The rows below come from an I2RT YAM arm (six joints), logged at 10 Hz.
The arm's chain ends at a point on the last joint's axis. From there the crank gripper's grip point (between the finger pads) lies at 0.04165 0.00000 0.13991 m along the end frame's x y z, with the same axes.
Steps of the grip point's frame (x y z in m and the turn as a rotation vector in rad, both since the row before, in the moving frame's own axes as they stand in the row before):
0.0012, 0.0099, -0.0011, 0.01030, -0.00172, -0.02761
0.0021, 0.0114, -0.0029, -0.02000, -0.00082, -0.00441
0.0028, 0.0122, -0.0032, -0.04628, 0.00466, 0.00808
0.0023, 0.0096, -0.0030, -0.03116, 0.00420, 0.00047
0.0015, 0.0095, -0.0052, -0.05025, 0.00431, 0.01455
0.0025, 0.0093, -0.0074, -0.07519, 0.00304, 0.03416
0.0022, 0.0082, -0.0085, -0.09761, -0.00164, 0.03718
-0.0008, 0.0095, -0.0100, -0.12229, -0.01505, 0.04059
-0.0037, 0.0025, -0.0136, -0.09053, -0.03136, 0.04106
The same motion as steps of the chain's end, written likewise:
0.0015, 0.0125, -0.0012, 0.01030, -0.00172, -0.02761
0.0022, 0.0088, -0.0029, -0.02000, -0.00082, -0.00441
0.0022, 0.0054, -0.0028, -0.04628, 0.00466, 0.00808
0.0017, 0.0052, -0.0028, -0.03116, 0.00420, 0.00047
0.0010, 0.0019, -0.0048, -0.05025, 0.00431, 0.01455
0.0023, -0.0026, -0.0068, -0.07519, 0.00304, 0.03416
0.0027, -0.0070, -0.0078, -0.09761, -0.00164, 0.03718
0.0017, -0.0092, -0.0095, -0.12229, -0.01505, 0.04059
0.0010, -0.0118, -0.0142, -0.09053, -0.03136, 0.04106

